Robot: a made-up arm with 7 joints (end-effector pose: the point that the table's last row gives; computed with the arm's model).
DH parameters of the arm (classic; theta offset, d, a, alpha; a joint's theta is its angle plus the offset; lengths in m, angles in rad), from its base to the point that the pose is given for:
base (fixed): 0 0 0 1.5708
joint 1: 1.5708 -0.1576 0 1.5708
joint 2: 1.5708 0 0 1.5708
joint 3: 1.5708 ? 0 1.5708
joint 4: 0 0 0 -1.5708
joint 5: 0 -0.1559 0 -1.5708
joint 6: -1.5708 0 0 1.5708
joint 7: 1.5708 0 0 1.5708
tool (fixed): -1.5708 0 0 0
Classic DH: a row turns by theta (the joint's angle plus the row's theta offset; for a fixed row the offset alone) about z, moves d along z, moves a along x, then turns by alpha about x.
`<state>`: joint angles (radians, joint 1 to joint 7).
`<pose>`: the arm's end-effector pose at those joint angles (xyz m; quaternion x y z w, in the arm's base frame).
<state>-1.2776 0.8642 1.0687 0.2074 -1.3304 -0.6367 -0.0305</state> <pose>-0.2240 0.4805 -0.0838 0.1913 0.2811 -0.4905 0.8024</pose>
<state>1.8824 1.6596 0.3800 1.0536 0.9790 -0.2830 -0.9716</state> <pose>-0.1137 0.4769 0.0956 -0.0606 0.6041 -0.6497 0.4574</pose>
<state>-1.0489 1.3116 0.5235 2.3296 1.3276 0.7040 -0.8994</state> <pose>0.0650 0.3081 -0.0757 0.2361 -0.3183 -0.1101 0.9115</pose>
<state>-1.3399 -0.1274 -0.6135 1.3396 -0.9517 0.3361 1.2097</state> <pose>-0.2348 0.0349 -0.1827 -0.6398 0.2623 -0.4054 0.5979</pose>
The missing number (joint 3, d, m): -0.248
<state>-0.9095 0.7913 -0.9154 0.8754 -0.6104 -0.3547 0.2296</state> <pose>-0.2014 0.3383 -0.2492 -0.3530 0.1136 -0.7018 0.6083</pose>
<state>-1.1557 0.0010 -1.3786 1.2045 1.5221 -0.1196 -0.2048</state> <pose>-0.2670 0.0150 -0.1480 -0.3378 0.3852 0.3444 0.7867</pose>
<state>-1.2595 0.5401 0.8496 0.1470 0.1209 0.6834 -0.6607</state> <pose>-0.3154 0.3791 -0.1173 0.5571 0.6668 0.1289 0.4779</pose>
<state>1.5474 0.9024 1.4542 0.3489 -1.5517 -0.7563 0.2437</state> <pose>0.2030 0.5000 0.0015 0.5129 -0.7520 0.0900 0.4042</pose>
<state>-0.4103 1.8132 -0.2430 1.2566 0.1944 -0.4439 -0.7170</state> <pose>0.1465 0.4537 -0.0240 0.5040 -0.5554 -0.4898 0.4446</pose>
